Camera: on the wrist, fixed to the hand. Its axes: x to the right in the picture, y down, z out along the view.
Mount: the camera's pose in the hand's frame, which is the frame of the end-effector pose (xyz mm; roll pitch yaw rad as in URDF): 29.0 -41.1 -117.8 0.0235 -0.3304 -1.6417
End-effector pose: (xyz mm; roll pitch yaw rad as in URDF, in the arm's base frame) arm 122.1 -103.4 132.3 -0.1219 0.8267 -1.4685
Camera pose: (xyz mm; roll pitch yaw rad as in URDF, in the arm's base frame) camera 60.9 -46.7 35.2 -0.8643 -0.3524 -2.7409
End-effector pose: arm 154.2 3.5 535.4 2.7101 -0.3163 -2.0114
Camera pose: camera 232.7 -33.1 629.8 2.7723 0.7423 -0.6466
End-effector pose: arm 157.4 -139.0 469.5 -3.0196 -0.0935 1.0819
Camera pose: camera 142.3 -111.1 593.6 3.0608 0.2142 2.7012
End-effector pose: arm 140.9 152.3 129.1 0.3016 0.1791 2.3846
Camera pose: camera 139.2 159.7 1.2 -0.1764 -0.0410 0.7530
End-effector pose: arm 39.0 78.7 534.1 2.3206 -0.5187 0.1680
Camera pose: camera 20.2 191.4 592.1 2.2458 0.9700 0.9682
